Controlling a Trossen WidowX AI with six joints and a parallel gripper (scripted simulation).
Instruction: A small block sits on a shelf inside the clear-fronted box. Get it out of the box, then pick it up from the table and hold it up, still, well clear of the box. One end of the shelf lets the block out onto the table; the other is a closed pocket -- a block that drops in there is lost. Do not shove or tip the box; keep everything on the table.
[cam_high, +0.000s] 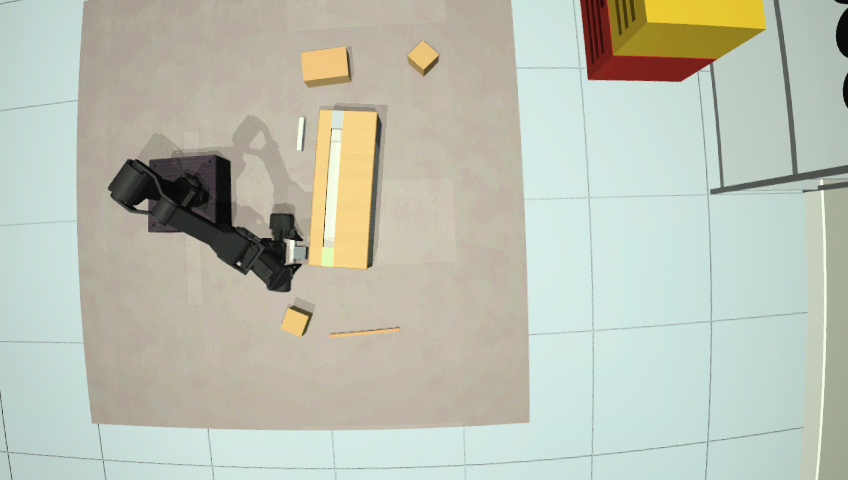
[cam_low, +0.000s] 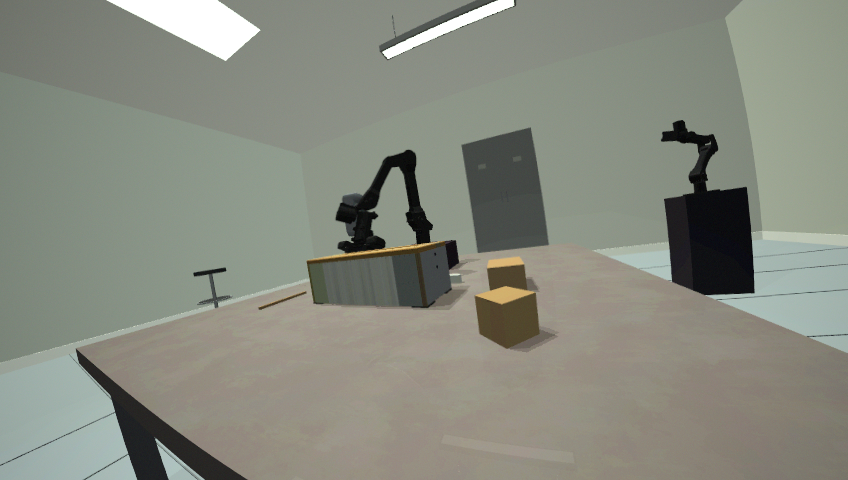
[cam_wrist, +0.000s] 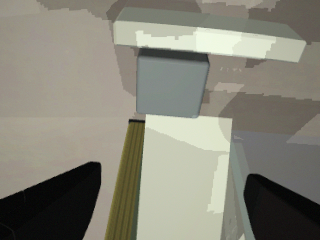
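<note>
The grey block lies 10 mm behind my gripper tip and 60 mm below it. From my gripper tip the other things lie so: thin stick (170 mm ahead, 200 mm to the right, 70 mm below); tan slab (500 mm to the left, 40 mm below).
</note>
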